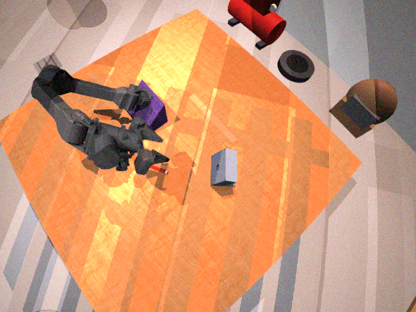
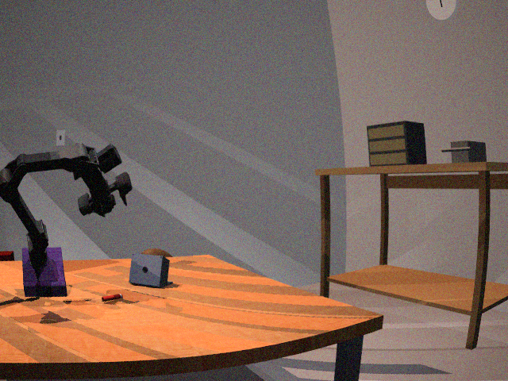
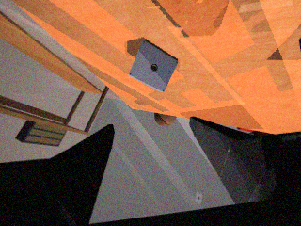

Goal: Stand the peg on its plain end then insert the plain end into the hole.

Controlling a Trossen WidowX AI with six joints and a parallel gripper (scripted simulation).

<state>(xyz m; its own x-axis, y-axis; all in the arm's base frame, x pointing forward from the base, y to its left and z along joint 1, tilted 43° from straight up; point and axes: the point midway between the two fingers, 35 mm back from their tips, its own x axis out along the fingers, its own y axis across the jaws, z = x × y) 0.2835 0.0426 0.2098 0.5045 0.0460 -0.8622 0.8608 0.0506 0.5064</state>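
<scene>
Right now my gripper tip is 26 cm above the dark red peg, 3 cm to the left of it and 3 cm past it. Round my gripper tip: grey-blue sloped panel 22 cm below, 17 cm to the left, 12 cm ahead.
</scene>
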